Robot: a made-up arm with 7 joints.
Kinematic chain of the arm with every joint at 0, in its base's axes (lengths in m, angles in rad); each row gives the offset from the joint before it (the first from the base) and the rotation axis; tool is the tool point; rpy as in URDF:
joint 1: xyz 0 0 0.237 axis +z
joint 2: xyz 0 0 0 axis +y
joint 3: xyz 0 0 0.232 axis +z
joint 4: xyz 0.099 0 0 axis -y
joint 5: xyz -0.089 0 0.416 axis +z
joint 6: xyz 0 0 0 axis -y
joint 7: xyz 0.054 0 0 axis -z
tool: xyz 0 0 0 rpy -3.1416 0 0
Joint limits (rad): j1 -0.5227..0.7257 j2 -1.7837..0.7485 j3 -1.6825..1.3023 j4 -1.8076..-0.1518 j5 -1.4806..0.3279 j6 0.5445..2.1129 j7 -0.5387..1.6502
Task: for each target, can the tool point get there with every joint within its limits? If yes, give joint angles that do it. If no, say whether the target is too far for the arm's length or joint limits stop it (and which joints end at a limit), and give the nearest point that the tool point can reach.
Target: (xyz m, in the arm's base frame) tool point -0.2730 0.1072 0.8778
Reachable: yes | joints 0.2009 -0.8183 0.5513 -0.6744 -0.5347 0.7035 0.9922
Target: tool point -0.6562 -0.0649 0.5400
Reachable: yes | joints 0.1304 -1.3949 0.1506 -0.3621 -1.2672 1.4399 0.4182
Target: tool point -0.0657 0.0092 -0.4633
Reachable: no: joint limits stop it (at a limit: joint 1, joint 2, joint 4, joint 6) | nearest point 0.3403 0.3833 -0.0044 | short by 0.718 m
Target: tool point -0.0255 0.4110 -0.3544
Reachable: no: joint limits stop it (at a limit: joint 1, joint 2, joint 4, joint 6) | nearest point 0.1725 0.5020 0.0390 | short by 0.450 m
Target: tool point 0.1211 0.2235 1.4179
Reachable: no: too far | nearest point 0.0734 0.1354 0.9523 | short by 0.476 m
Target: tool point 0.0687 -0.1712 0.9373
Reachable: yes | joints 0.0788 -0.0274 -1.1005 -0.3709 -1.2078 1.2964 1.3166
